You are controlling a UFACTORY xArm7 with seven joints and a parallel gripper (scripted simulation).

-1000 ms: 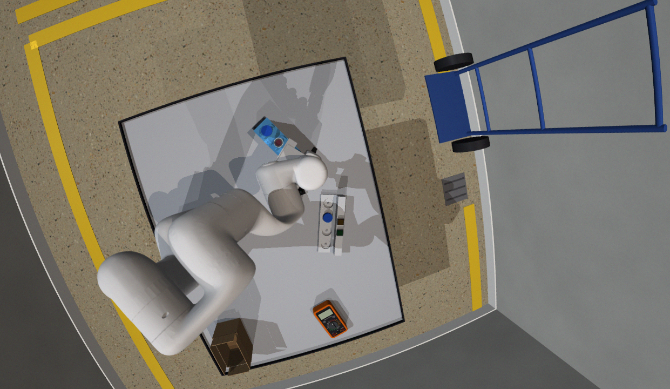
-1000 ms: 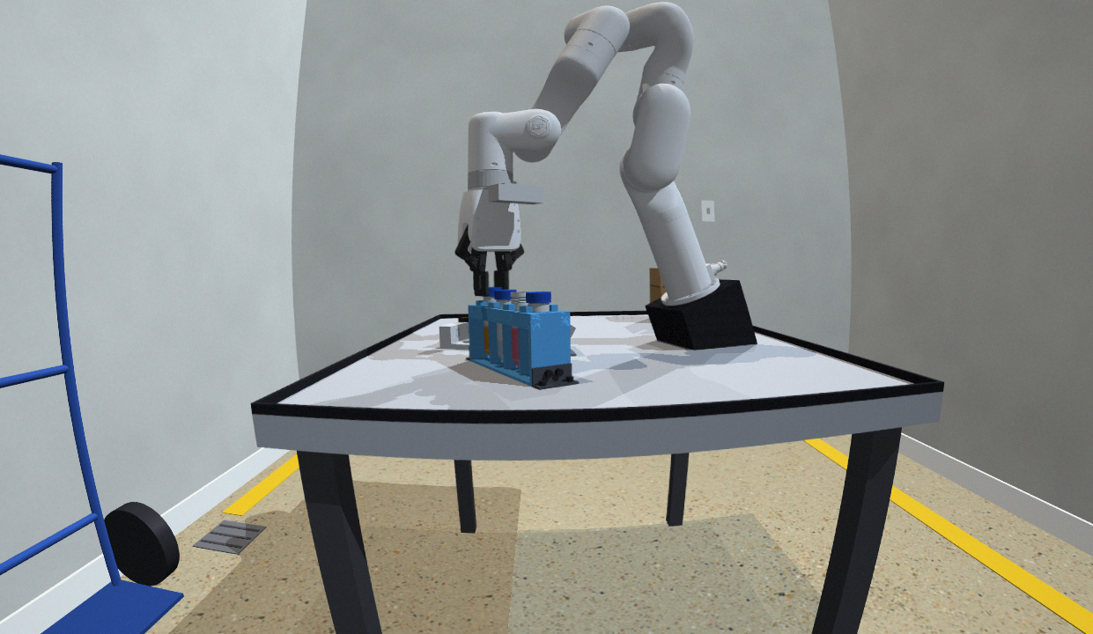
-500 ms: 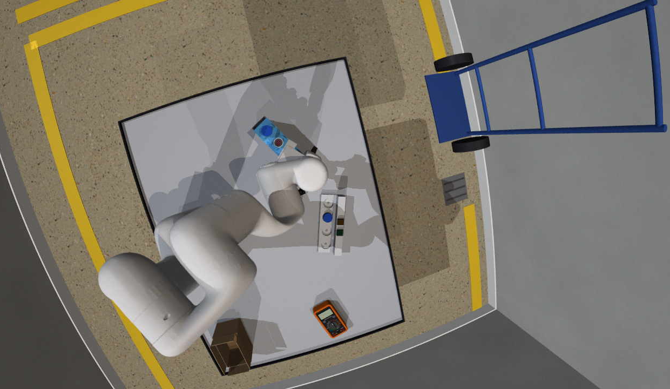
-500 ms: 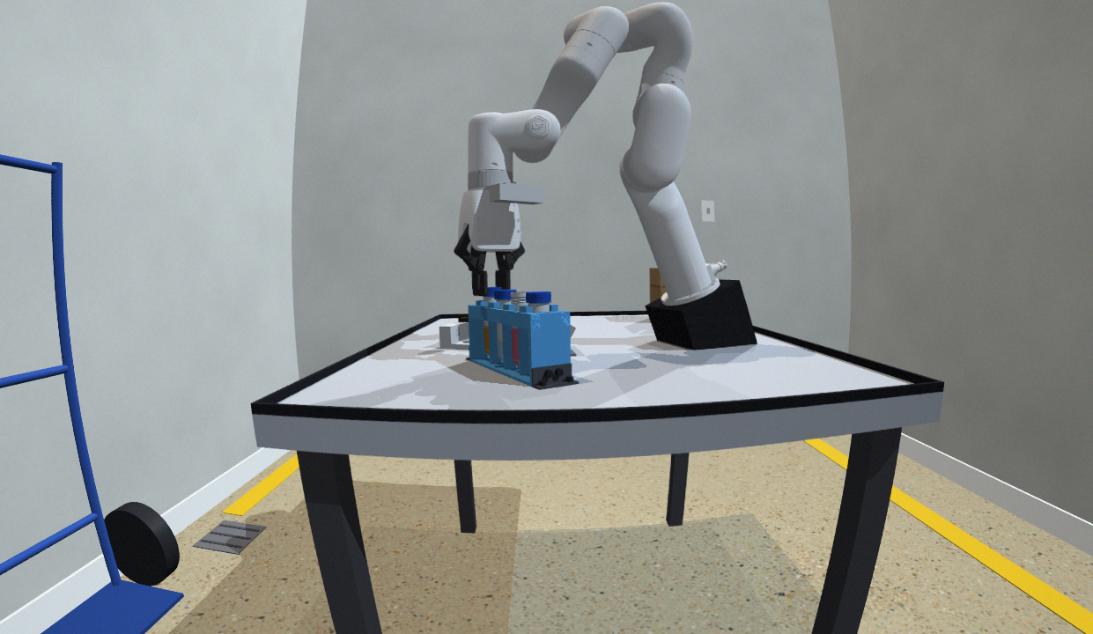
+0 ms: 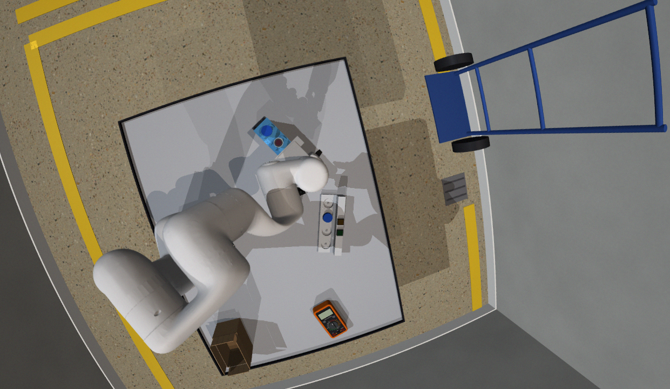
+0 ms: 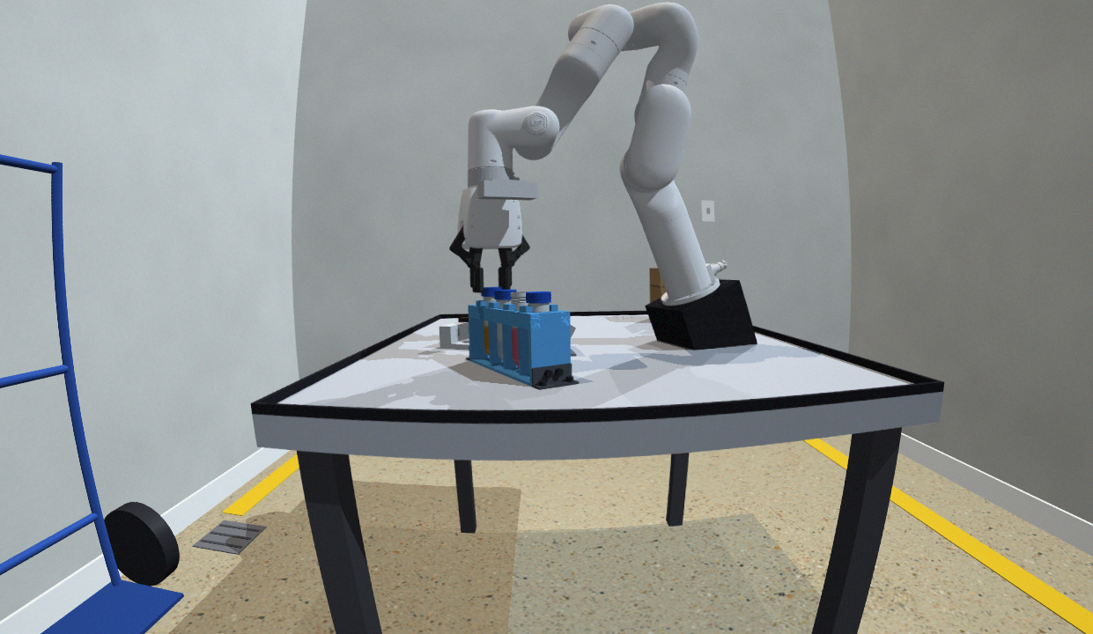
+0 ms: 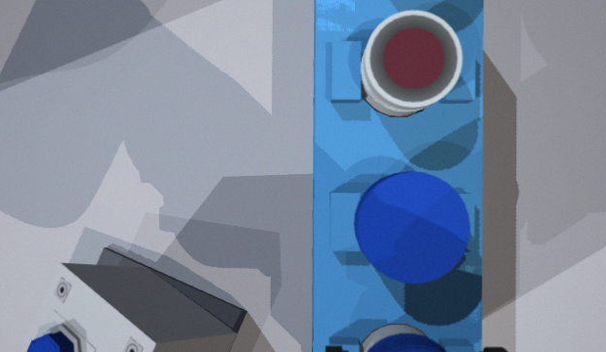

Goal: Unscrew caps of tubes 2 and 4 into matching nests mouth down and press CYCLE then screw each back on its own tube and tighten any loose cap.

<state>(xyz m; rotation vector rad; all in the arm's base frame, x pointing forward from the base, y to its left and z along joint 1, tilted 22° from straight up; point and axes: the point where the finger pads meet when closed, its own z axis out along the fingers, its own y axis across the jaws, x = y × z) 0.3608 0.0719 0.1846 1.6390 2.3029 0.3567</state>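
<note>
My hand is 20 mm above the threaded tube neck. Also, from my hand: key housing 110 mm behind, 80 mm to the right, 80 mm below; then blue cycle key 130 mm behind, 60 mm to the right, 70 mm below; then green ready key 130 mm behind, 100 mm to the right, 70 mm below.
</note>
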